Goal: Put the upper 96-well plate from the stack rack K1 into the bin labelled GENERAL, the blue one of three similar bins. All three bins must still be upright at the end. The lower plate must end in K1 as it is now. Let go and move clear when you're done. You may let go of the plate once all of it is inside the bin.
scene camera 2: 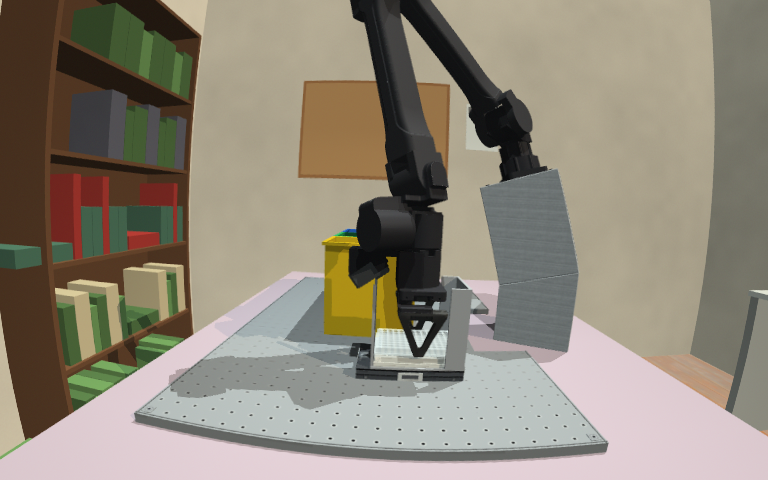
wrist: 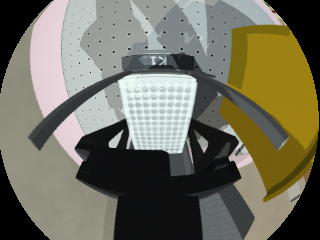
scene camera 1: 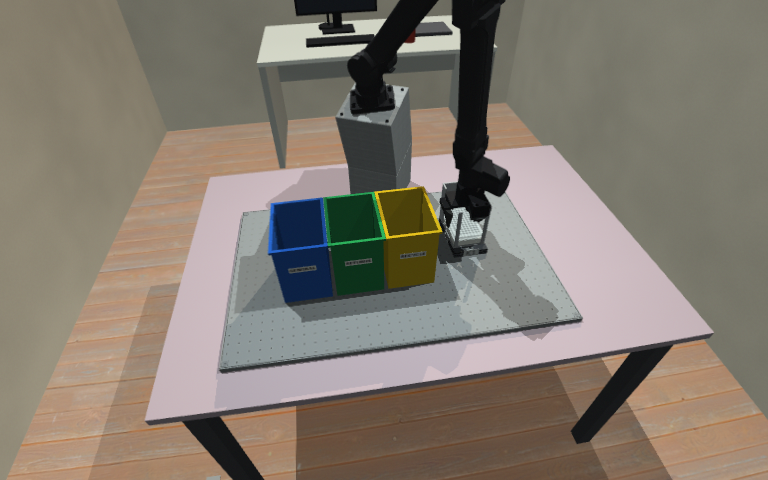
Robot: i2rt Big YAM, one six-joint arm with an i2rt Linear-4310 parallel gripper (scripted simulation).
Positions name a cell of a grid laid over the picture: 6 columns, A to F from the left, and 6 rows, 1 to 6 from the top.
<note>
I see my gripper (scene camera 2: D5), a yellow bin (scene camera 1: D3), a green bin (scene camera 1: C3) and a blue bin labelled GENERAL (scene camera 1: C4).
The yellow bin shows as well in scene camera 2 (scene camera 2: C4) and in the wrist view (wrist: E2). My gripper is seen too in the wrist view (wrist: C4).
</note>
